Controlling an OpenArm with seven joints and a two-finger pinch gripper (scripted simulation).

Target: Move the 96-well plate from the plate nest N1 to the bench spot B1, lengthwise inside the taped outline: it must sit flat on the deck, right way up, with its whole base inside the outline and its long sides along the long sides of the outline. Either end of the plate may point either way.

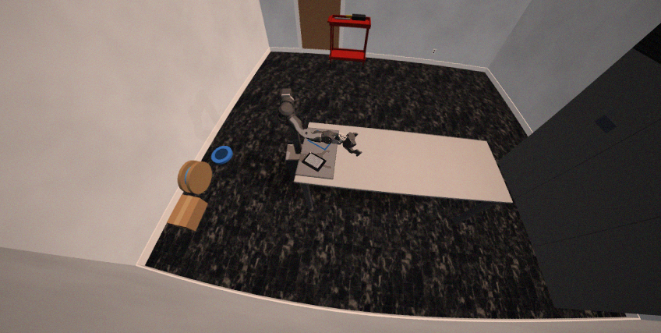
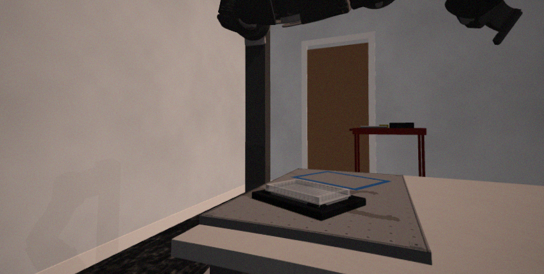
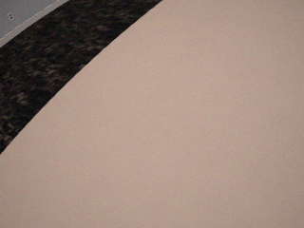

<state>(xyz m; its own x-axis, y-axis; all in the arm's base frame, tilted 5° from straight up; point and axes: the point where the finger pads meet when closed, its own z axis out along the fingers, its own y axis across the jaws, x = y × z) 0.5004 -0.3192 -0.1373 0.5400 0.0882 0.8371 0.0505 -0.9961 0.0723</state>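
My hand is 330 mm past the clear 96-well plate, 50 mm to the right of it and 260 mm above it. Round my hand: black plate nest (330 mm behind, 50 mm to the left, 270 mm below).
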